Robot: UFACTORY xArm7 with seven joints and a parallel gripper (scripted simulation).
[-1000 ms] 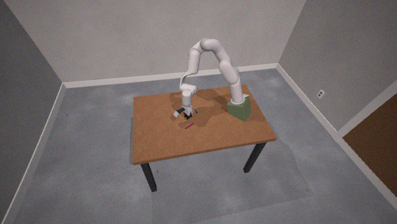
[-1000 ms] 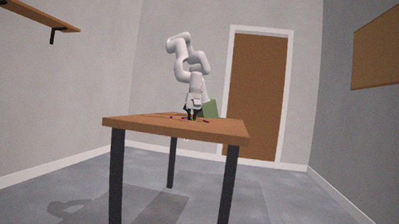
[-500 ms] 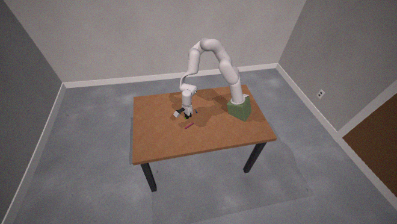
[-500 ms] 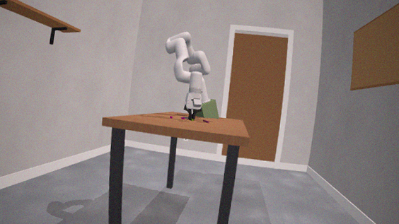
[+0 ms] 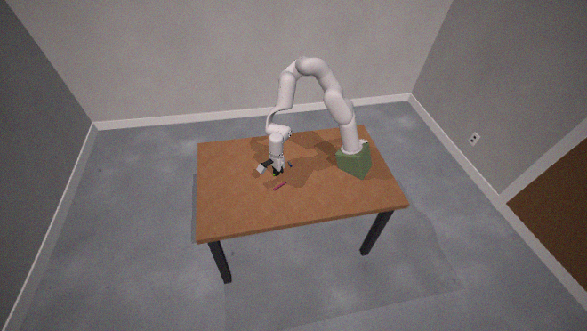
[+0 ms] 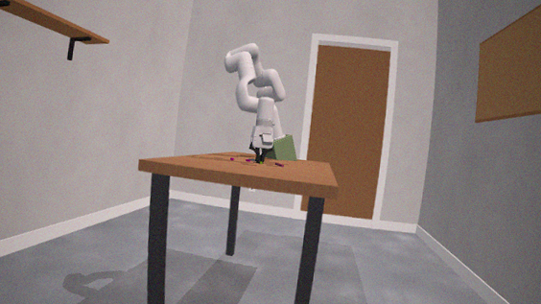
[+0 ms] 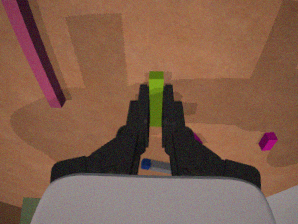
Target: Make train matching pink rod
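My gripper is now 2 cm above the lime rod. The rest, counted from my hand: pink rod: 9 cm to the left, 2 cm below, 1 cm behind; then grey rod: 9 cm behind, 6 cm to the right, 2 cm below; then blue rod: 10 cm behind, 4 cm to the right, 2 cm below.
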